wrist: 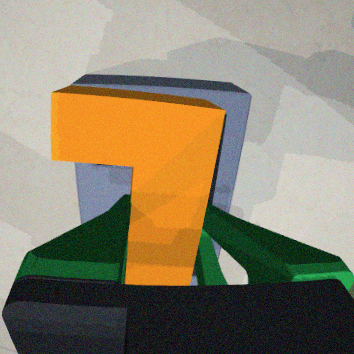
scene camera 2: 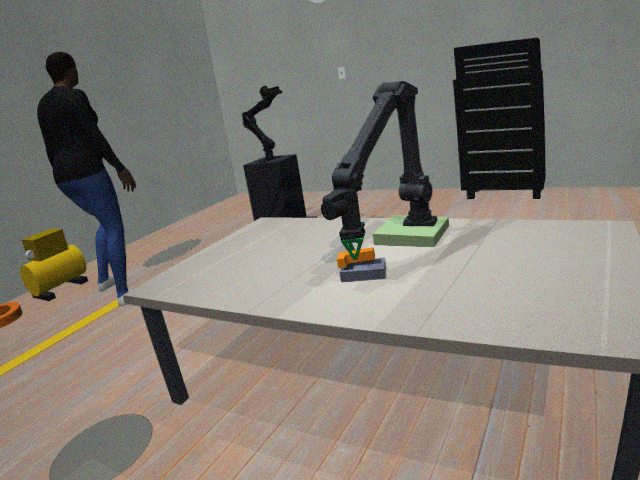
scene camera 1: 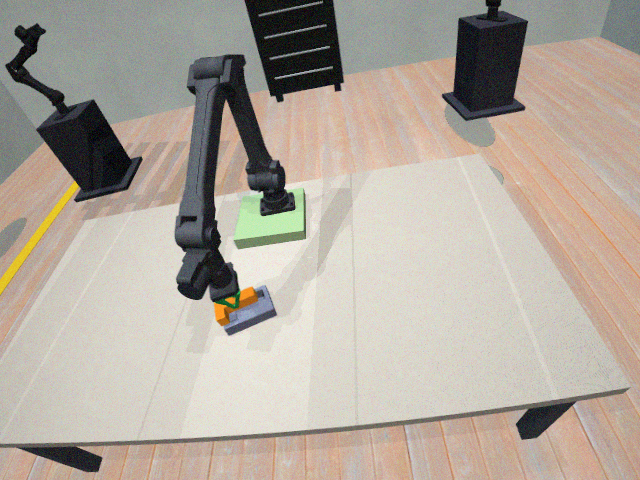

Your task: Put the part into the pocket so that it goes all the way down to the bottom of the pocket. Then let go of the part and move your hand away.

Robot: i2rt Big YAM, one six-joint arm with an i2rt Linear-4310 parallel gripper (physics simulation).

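Frame: origin at the arm's base, x back, y right, z up, level; metres.
Seen in the pictures: gripper, fingertip midpoint: [wrist: 161, 208] [scene camera 2: 355, 257] [scene camera 1: 235, 303]; arm's base at its link origin: [scene camera 2: 420, 222] [scene camera 1: 278, 205].
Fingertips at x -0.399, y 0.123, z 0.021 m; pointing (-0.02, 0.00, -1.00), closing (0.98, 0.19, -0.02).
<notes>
Pixels of each thing's top centre, then the offset from my fingertips to it. Level surfaces: height alone.
- orange L-shaped part at its top centre: [wrist: 126, 248] [scene camera 1: 234, 301] [scene camera 2: 355, 251] dx -0.014, dy -0.006, dz +0.025 m
- grey-blue pocket block at its top centre: [wrist: 155, 209] [scene camera 1: 245, 305] [scene camera 2: 362, 264] dx +0.004, dy -0.018, dz -0.026 m
- table's at its surface level: dz -0.062 m
The orange L-shaped part [scene camera 1: 248, 296] [scene camera 2: 368, 253] [wrist: 170, 150] is held over the grey-blue pocket block [scene camera 1: 255, 312] [scene camera 2: 363, 273] [wrist: 236, 130], which lies on the table. My gripper [scene camera 1: 235, 304] [scene camera 2: 355, 256] [wrist: 161, 208] is shut on the part's long leg. The part stands proud of the block's top, offset from it; in the wrist view its short leg sticks out past the block's left edge. Block top shows right of the long leg, with a thin dark strip along the leg. The part covers most of the pocket; whether its underside touches the block cannot be told.
The arm stands on a green base plate [scene camera 1: 268, 227] [scene camera 2: 403, 237] at the table's [scene camera 1: 439, 310] [scene camera 2: 491, 289] back edge. Beyond the table are a black drawer cabinet [scene camera 1: 297, 46] [scene camera 2: 501, 118], dark pedestals with other arms, and a person [scene camera 2: 77, 134].
</notes>
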